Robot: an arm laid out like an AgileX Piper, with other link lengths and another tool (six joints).
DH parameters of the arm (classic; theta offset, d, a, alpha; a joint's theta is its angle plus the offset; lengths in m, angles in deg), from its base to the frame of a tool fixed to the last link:
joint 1: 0 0.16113 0 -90
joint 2: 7.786 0 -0.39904 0
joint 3: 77.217 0 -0.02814 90
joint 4: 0 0.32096 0 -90
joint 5: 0 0 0 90
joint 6: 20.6 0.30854 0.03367 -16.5
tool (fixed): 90 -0.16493 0 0
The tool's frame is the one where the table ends.
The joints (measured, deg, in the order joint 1, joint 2, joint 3, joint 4, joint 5, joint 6), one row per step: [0.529, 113.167, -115.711, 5.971, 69.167, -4.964]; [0.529, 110.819, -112.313, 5.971, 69.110, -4.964]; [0.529, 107.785, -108.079, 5.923, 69.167, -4.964]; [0.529, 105.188, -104.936, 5.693, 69.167, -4.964]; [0.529, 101.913, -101.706, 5.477, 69.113, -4.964]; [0.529, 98.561, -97.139, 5.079, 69.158, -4.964]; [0.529, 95.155, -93.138, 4.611, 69.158, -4.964]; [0.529, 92.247, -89.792, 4.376, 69.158, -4.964]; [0.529, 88.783, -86.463, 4.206, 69.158, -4.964]
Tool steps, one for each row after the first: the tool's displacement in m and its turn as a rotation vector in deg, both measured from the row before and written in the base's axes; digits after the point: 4 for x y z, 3 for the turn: [-0.0157, -0.0001, 0.0018, -0.008, 0.993, -0.006]; [-0.0210, -0.0003, 0.0024, -0.060, 1.256, 0.001]; [-0.0175, -0.0008, 0.0043, -0.234, 0.544, -0.020]; [-0.0210, -0.0008, 0.0087, -0.214, -0.101, -0.023]; [-0.0246, -0.0013, 0.0001, -0.409, 1.256, -0.025]; [-0.0241, -0.0015, 0.0027, -0.473, 0.591, -0.027]; [-0.0207, -0.0008, 0.0015, -0.239, 0.436, -0.011]; [-0.0236, -0.0007, 0.0044, -0.169, -0.137, -0.008]
